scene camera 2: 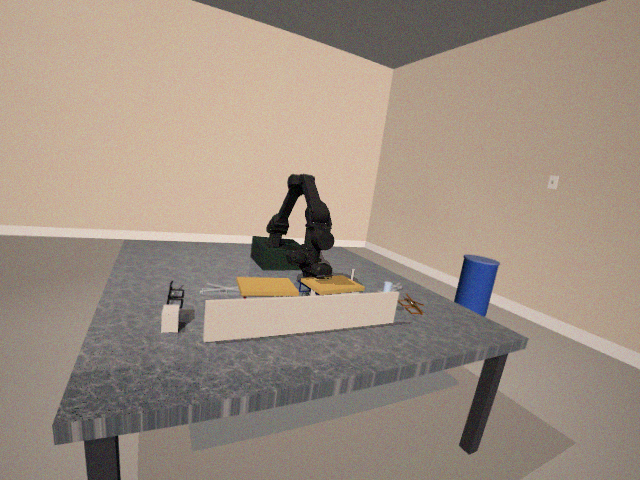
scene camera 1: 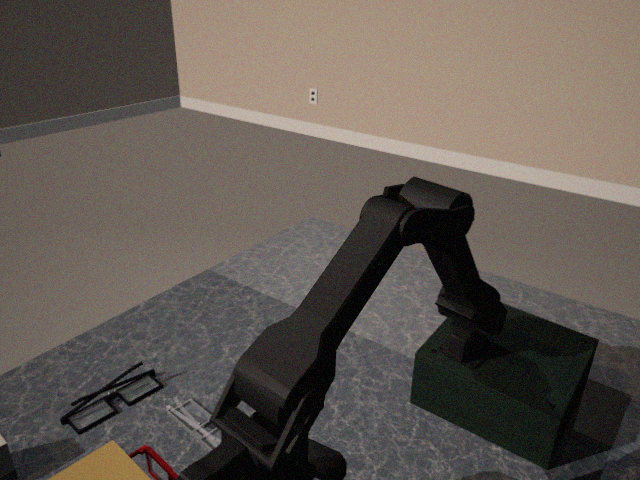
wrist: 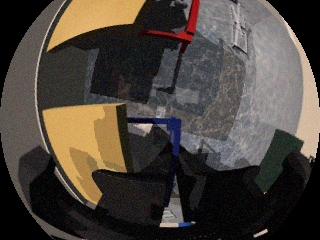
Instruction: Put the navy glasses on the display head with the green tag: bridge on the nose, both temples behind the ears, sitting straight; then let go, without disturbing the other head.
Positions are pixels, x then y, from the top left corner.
Scene:
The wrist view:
my gripper: 172,146
yellow-topped block: 85,138

